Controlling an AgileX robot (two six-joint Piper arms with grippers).
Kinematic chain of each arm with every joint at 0, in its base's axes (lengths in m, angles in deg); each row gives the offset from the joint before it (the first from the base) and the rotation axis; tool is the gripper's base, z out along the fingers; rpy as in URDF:
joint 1: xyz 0 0 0.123 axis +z
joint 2: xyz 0 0 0 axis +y
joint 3: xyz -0.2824 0 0.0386 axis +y
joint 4: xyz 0.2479 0 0.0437 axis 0.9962 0 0.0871
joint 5: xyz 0 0 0 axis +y
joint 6: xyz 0.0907 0 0.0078 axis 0.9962 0 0.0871
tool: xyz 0 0 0 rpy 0 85 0
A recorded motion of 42 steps. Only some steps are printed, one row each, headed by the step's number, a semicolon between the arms.
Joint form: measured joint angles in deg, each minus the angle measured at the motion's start. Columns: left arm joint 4, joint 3, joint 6, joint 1, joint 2, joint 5; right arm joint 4, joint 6, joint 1, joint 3, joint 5, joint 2.
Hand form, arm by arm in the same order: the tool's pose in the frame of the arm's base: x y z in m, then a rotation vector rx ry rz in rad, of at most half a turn. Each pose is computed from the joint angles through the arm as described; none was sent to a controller.
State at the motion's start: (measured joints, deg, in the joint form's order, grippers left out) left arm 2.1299 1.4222 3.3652 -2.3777 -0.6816 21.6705; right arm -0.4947 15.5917 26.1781 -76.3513 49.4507 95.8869
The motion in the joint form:
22: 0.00 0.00 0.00 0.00 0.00 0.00; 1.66 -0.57 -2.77 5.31 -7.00 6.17
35: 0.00 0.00 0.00 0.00 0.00 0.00; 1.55 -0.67 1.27 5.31 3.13 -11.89
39: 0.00 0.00 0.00 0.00 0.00 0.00; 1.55 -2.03 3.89 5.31 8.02 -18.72
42: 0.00 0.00 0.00 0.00 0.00 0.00; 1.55 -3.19 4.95 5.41 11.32 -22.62
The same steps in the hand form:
22: 0.0524 -0.0009 0.1714 0.1168 1.8711 0.0485; 0.3345 0.1462 0.2161 -0.1864 2.7792 0.1961
35: 0.0524 -0.0009 0.1714 0.1168 1.8711 0.0485; 0.2700 0.1417 0.3156 -0.2800 2.6402 0.2740
39: 0.0524 -0.0009 0.1714 0.1168 1.8711 0.0485; 0.2359 0.1382 0.3462 -0.3694 2.5976 0.2964
42: 0.0524 -0.0009 0.1714 0.1168 1.8711 0.0485; 0.2159 0.1321 0.3608 -0.4198 2.5813 0.2998

